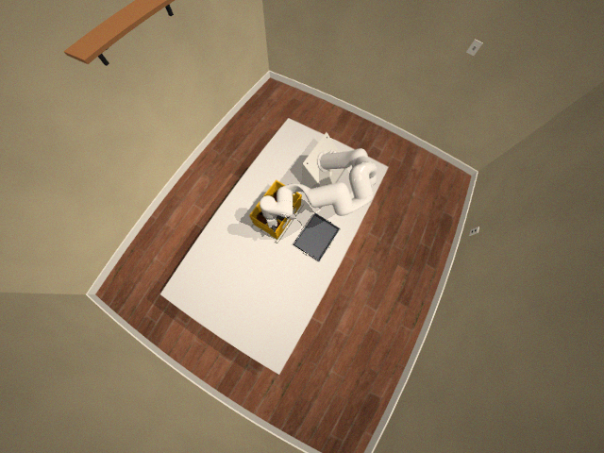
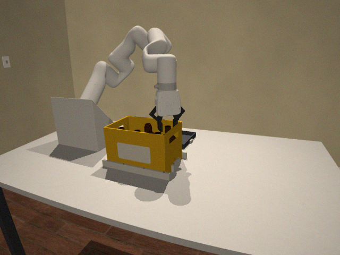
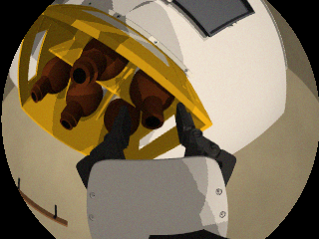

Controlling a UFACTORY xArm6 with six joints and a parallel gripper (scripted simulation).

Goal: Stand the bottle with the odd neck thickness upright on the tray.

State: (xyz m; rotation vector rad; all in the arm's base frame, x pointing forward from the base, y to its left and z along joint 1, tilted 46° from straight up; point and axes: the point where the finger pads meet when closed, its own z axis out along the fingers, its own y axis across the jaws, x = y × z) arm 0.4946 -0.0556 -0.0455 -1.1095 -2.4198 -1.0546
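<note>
Now: hand 1 cm past the glass bottle, 9 cm to the left of it and 8 cm above it. Round my hand: yellow crate: 9 cm behind, 4 cm to the right, 8 cm below; dark grey tray: 9 cm behind, 25 cm to the left, 15 cm below.
</note>
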